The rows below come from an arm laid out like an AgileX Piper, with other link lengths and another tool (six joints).
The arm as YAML. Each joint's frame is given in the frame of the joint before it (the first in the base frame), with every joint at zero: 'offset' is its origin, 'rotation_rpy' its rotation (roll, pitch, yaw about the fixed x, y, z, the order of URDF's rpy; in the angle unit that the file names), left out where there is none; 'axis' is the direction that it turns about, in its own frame. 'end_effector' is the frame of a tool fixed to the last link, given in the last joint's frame.
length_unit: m
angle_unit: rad
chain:
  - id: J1
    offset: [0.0, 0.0, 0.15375]
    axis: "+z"
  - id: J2
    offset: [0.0, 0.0, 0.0]
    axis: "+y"
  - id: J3
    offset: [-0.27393, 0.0, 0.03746]
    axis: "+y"
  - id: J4
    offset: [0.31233, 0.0, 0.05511]
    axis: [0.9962, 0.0, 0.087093]
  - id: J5
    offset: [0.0, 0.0, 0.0]
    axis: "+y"
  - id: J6
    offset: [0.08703, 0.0, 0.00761]
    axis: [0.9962, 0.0, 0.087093]
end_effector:
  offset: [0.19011, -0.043, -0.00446]
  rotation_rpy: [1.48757, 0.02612, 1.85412]
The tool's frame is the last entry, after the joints.
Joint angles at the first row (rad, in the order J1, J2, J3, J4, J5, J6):
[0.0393 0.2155 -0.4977 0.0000 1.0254 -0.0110]
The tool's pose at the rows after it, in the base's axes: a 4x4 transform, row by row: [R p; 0 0 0 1], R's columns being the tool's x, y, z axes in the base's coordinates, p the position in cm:
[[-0.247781, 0.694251, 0.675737, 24.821], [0.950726, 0.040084, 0.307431, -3.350], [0.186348, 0.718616, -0.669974, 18.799], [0, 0, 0, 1]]
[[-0.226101, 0.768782, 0.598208, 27.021], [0.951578, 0.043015, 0.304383, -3.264], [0.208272, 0.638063, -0.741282, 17.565], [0, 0, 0, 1]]
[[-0.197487, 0.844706, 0.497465, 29.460], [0.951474, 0.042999, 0.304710, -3.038], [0.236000, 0.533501, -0.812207, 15.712], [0, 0, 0, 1]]
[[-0.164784, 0.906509, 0.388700, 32.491], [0.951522, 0.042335, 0.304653, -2.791], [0.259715, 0.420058, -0.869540, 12.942], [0, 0, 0, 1]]
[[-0.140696, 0.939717, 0.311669, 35.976], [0.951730, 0.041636, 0.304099, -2.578], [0.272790, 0.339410, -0.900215, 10.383], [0, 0, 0, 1]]
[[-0.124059, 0.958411, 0.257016, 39.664], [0.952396, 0.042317, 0.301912, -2.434], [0.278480, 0.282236, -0.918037, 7.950], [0, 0, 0, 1]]
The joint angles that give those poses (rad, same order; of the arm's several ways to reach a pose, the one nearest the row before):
[0.0393 0.3959 -0.5452 0.0000 1.0054 -0.0110]
[0.0393 0.6093 -0.6259 0.0000 0.9826 -0.0111]
[0.0393 0.8462 -0.7295 0.0054 0.9785 -0.0110]
[0.0393 1.1037 -0.8473 0.0107 0.9681 -0.0110]
[0.0393 1.3344 -0.9774 0.0140 0.9548 -0.0110]
[0.0393 1.5428 -1.1208 0.0140 0.9500 -0.0110]

